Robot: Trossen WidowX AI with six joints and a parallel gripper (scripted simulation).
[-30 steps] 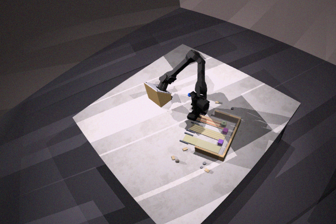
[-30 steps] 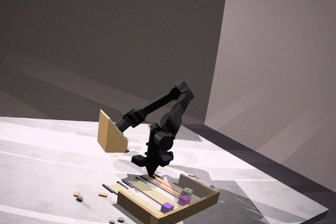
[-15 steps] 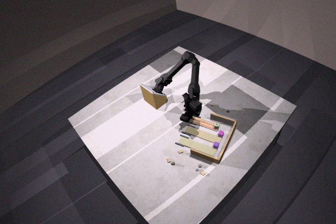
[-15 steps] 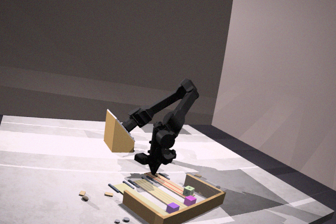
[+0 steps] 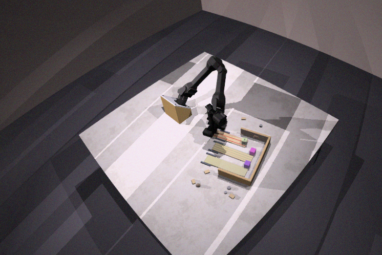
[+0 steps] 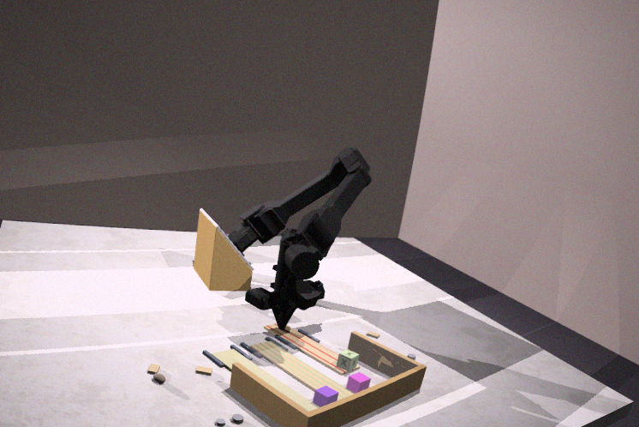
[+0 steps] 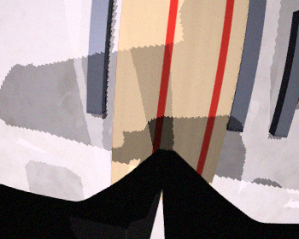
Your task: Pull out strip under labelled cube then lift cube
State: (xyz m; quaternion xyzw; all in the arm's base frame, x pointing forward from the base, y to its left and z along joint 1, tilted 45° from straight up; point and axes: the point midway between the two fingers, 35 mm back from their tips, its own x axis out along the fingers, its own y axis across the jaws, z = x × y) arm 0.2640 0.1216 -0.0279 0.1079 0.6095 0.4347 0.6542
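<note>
Right now the strip is 80 mm ahead of my gripper tip and 40 mm to the left of it. The rest, counted from my gripper tip: labelled cube 170 mm ahead, 90 mm to the left, 20 mm above; blue object 170 mm behind, 110 mm to the left.
</note>
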